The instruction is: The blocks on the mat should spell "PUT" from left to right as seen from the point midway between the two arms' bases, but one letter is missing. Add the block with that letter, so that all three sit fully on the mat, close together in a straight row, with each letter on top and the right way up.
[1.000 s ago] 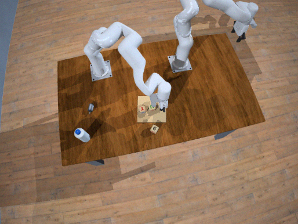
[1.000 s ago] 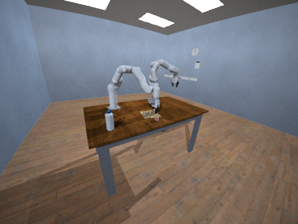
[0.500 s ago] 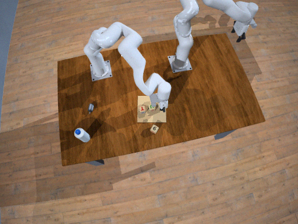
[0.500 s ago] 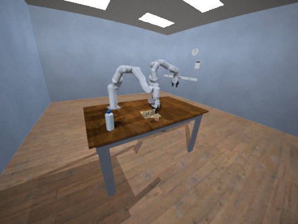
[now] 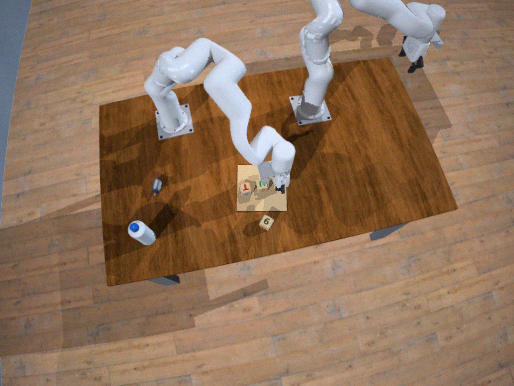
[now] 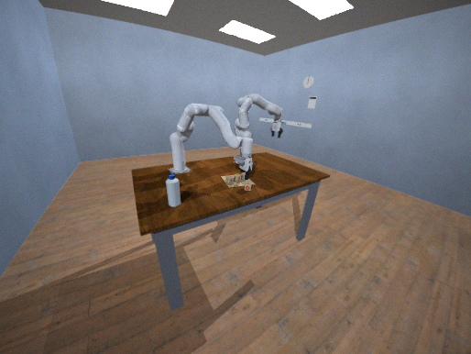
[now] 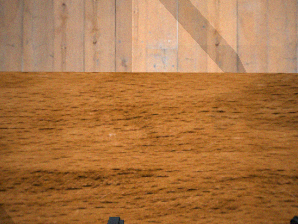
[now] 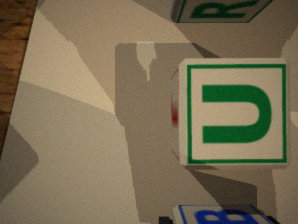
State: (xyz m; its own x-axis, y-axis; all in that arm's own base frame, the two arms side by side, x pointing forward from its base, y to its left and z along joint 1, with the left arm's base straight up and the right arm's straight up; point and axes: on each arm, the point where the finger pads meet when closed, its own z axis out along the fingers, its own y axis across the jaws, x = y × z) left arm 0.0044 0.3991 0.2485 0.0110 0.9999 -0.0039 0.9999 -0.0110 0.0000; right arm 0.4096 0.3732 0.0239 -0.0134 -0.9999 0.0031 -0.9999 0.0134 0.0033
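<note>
My right hand is right at the P block. From my right hand the other things lie so: pale mat 1 cm ahead, 7 cm to the right, 2 cm below; then U block 1 cm ahead, 7 cm to the right; then T block 2 cm ahead, 13 cm to the right.
</note>
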